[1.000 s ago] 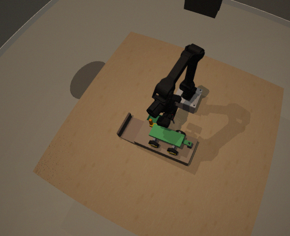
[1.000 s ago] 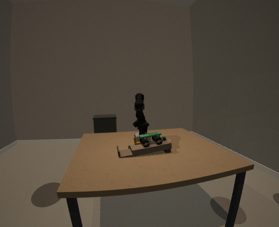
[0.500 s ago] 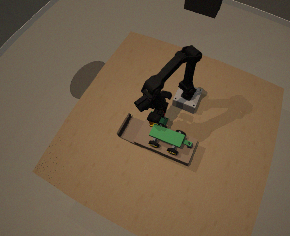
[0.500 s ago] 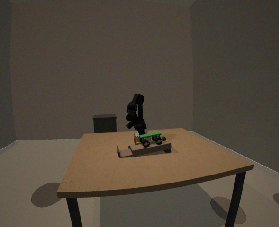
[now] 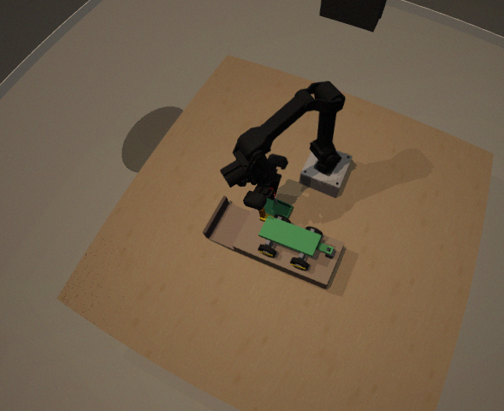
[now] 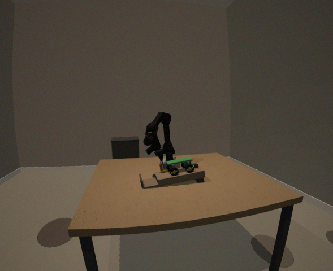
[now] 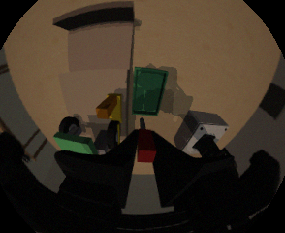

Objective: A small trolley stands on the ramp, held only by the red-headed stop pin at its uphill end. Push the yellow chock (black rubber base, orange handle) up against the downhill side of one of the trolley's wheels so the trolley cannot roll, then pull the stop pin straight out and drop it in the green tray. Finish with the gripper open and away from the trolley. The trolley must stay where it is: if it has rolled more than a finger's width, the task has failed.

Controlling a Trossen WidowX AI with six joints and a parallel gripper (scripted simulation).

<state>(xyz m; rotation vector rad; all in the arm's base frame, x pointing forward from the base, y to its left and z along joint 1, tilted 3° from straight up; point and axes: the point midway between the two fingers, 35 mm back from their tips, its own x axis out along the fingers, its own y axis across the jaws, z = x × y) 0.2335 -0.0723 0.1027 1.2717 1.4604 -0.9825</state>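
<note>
Now: the red-headed stop pin right at my gripper tip. From my gripper tip the other things lie so: trolley (90 mm ahead, 130 mm to the left, 20 mm below); green tray (10 mm behind, 140 mm below); yellow chock (50 mm ahead, 20 mm to the left, 50 mm below).
</note>
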